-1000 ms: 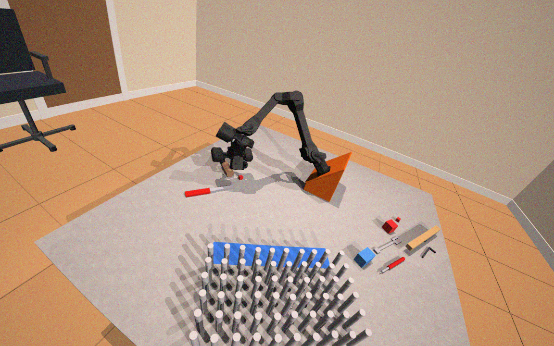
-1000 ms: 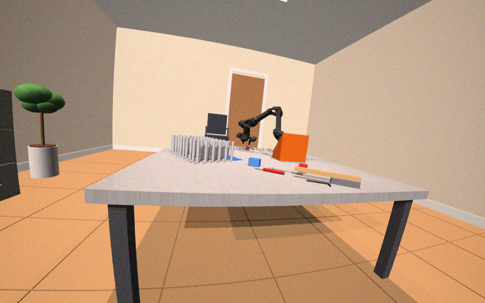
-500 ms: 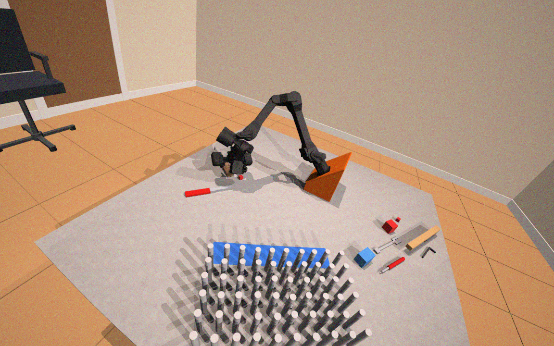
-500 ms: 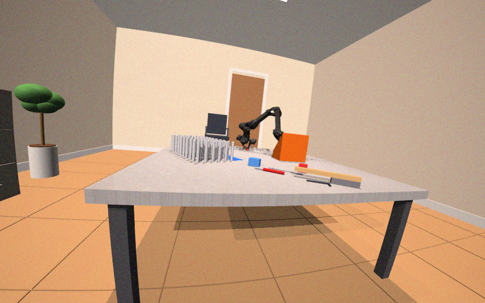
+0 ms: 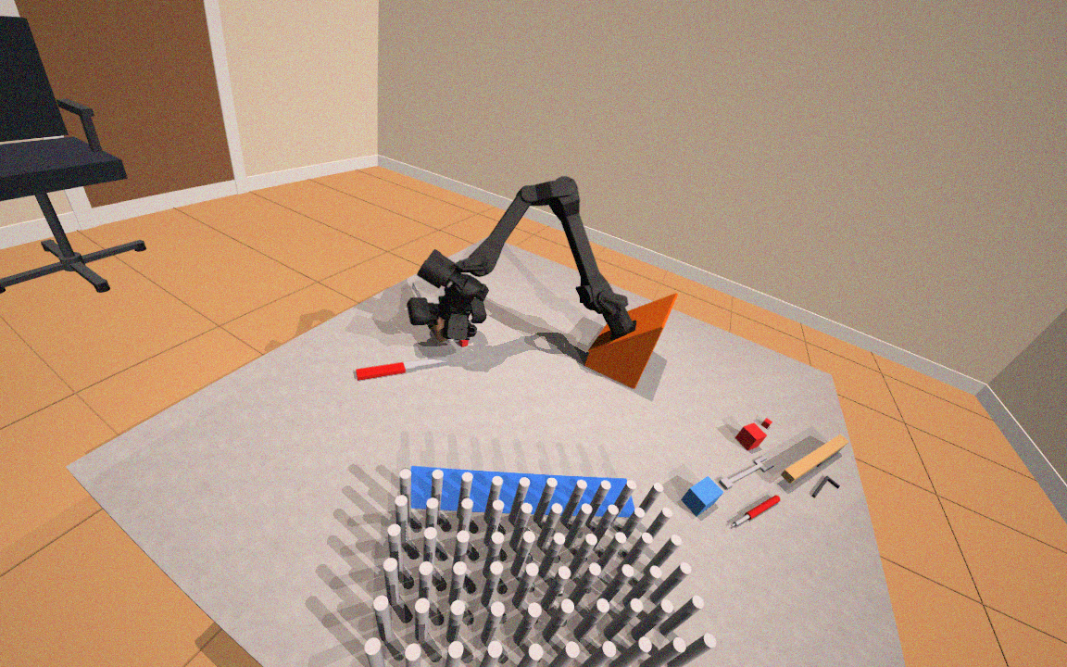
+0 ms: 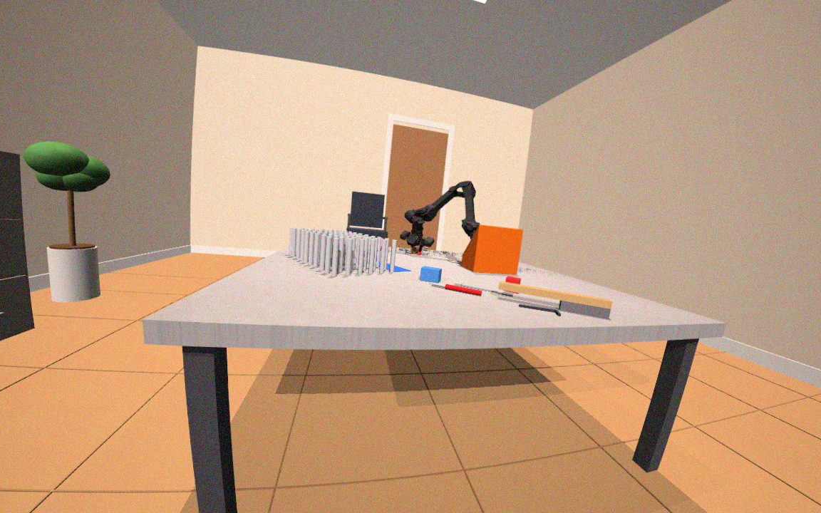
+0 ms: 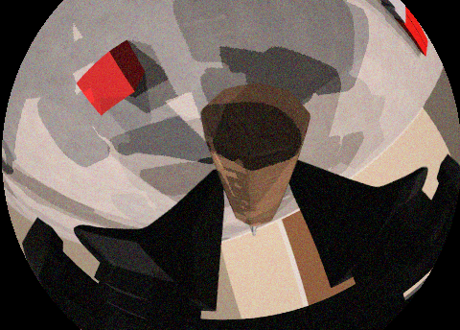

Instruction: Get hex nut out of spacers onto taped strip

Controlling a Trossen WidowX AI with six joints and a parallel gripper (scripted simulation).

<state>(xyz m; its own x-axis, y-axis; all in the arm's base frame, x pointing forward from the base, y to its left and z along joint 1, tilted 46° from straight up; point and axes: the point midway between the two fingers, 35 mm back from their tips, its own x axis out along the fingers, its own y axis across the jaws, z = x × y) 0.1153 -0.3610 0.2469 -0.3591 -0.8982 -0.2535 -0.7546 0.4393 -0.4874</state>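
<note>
My gripper tip is now 8 cm to the left of the hook tool and 7 cm past it. Round my gripper tip: blue cube (68 cm to the left, 21 cm ahead, 1 cm above); small wrench (79 cm to the left, 9 cm ahead, 1 cm below); blue taped strip (36 cm to the left, 33 cm ahead, 1 cm below).
</note>
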